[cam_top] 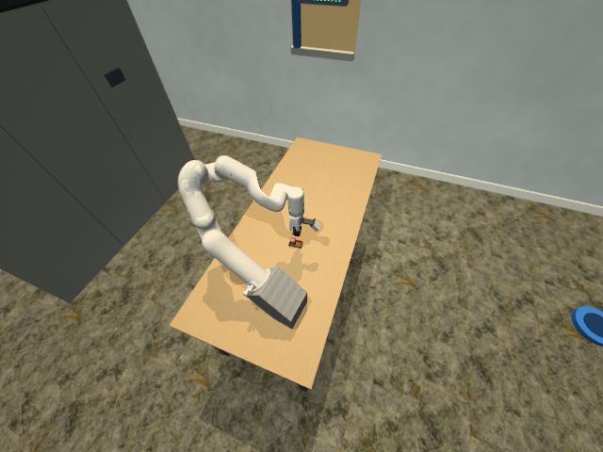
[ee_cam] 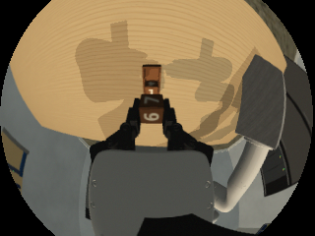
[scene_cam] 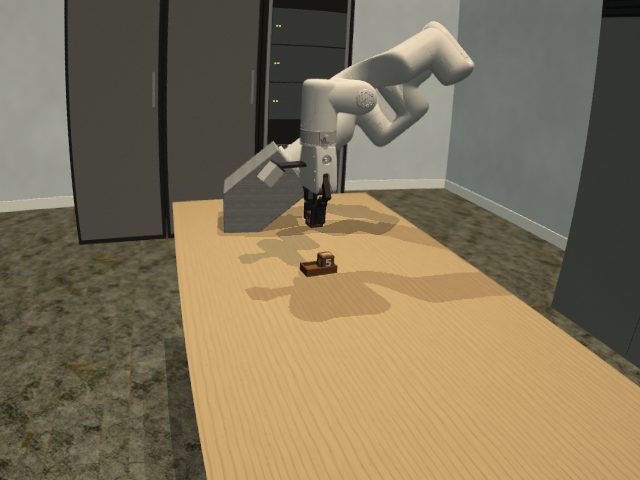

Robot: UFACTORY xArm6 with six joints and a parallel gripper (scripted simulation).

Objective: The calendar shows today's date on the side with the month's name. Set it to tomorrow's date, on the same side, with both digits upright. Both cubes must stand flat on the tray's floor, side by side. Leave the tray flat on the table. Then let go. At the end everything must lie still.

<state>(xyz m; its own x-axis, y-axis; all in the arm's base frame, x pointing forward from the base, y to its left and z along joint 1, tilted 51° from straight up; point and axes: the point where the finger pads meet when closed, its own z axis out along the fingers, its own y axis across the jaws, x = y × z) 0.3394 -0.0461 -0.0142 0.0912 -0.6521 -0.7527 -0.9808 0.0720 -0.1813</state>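
The brown calendar tray lies 13 cm below my hand and 2 cm to the left of it.
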